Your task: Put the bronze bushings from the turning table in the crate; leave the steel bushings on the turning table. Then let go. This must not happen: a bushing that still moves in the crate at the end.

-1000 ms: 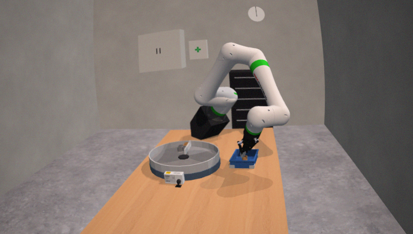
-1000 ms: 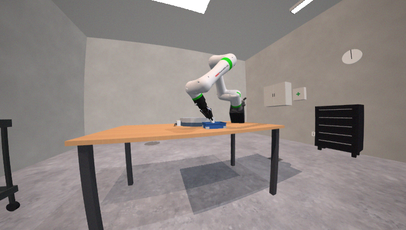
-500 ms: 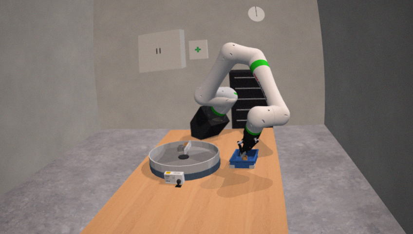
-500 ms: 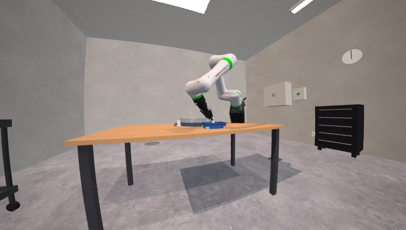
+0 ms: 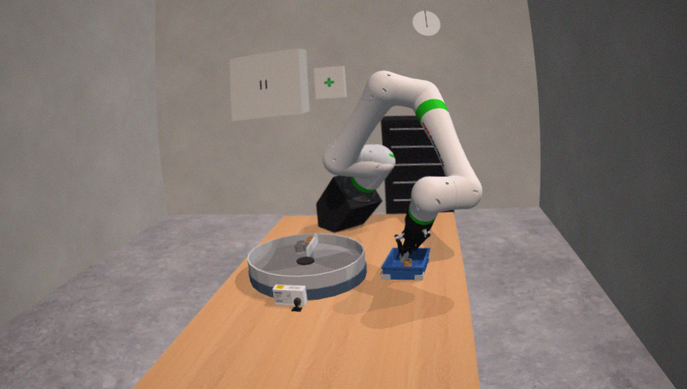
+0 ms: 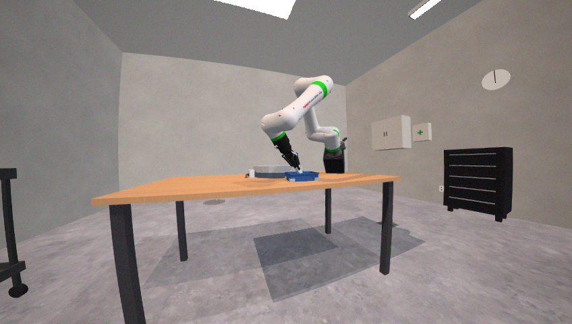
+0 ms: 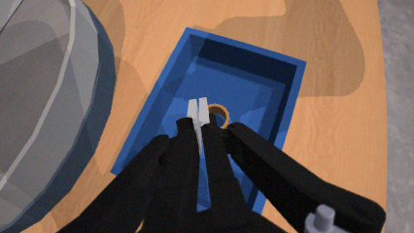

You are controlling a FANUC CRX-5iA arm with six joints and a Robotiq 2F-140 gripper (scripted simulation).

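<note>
The blue crate is 2 cm behind my hand, 1 cm to the left of it and 4 cm below it. From my hand the other things lie so: round grey turning table 6 cm ahead, 35 cm to the right, 1 cm below.
</note>
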